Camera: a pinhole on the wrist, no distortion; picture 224 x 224 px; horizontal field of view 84.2 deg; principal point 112.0 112.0 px. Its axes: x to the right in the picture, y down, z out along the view. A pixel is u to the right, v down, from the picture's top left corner.
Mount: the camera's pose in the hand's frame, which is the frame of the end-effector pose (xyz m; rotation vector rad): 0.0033 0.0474 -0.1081 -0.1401 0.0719 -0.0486
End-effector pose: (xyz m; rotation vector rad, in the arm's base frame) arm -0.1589 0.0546 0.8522 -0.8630 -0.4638 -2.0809
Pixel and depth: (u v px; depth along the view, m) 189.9 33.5 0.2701
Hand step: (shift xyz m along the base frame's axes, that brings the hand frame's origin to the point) -0.0838 0.0544 0.2498
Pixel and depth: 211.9 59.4 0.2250
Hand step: -0.0577 -0.0252 0.2206
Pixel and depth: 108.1 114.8 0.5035
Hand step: 0.2534 0.1356 0.2927
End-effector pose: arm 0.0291 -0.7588 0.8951 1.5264 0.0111 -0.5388
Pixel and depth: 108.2 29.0 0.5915
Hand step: -0.2496 -0.4950 -0.2139
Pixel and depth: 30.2 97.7 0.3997
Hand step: -0.2808 -0.2218 0.1656
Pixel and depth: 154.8 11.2 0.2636
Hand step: -0.0096 -0.1941 -0.1482
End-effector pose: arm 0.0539 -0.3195 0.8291 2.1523 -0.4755 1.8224
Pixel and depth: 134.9 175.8 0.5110
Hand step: 0.1801 -0.4952 0.0875
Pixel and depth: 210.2 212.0 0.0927
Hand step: -0.0707 -0.1106 0.0909
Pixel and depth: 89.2 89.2 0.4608
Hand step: 0.3052 -0.1772 -0.1096
